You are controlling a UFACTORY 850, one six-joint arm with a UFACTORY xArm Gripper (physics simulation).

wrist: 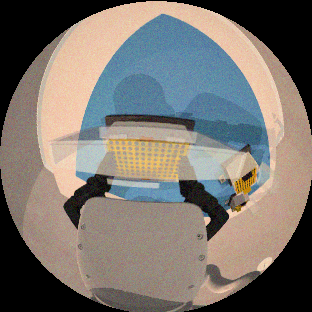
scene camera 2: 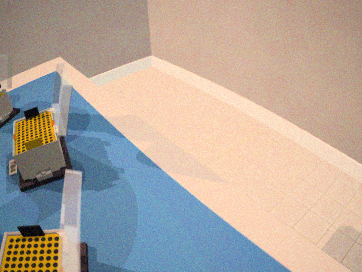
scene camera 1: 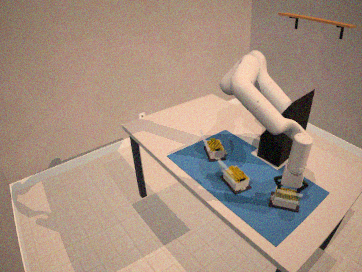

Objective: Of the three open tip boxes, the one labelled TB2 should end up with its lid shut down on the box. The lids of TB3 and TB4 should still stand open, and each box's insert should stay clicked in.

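The near tip box (scene camera 1: 285, 203) (wrist: 150, 131) stands below my gripper (scene camera 1: 291, 188) (wrist: 145, 161), which is open and empty. Its clear lid (wrist: 212, 161) is raised and reaches across above the yellow insert, at a tilt I cannot judge exactly. The fingertips show faintly through it in the wrist view, one towards each side of the box. The middle box (scene camera 1: 237, 181) (scene camera 2: 41, 162) (wrist: 239, 167) has its lid (scene camera 2: 64, 107) standing open. The far box (scene camera 1: 216, 153) also has a raised lid, its insert (scene camera 1: 215, 144) (scene camera 2: 31, 252) seated. No label is readable, so I cannot tell which is TB2.
The boxes stand on a blue mat (scene camera 1: 200, 175) (scene camera 2: 165, 220) (wrist: 175, 60) on a pale table (scene camera 1: 180, 120). A black block (scene camera 1: 274, 147) with a tall dark panel (scene camera 1: 303, 112) stands behind the arm, close to the mat's back edge.
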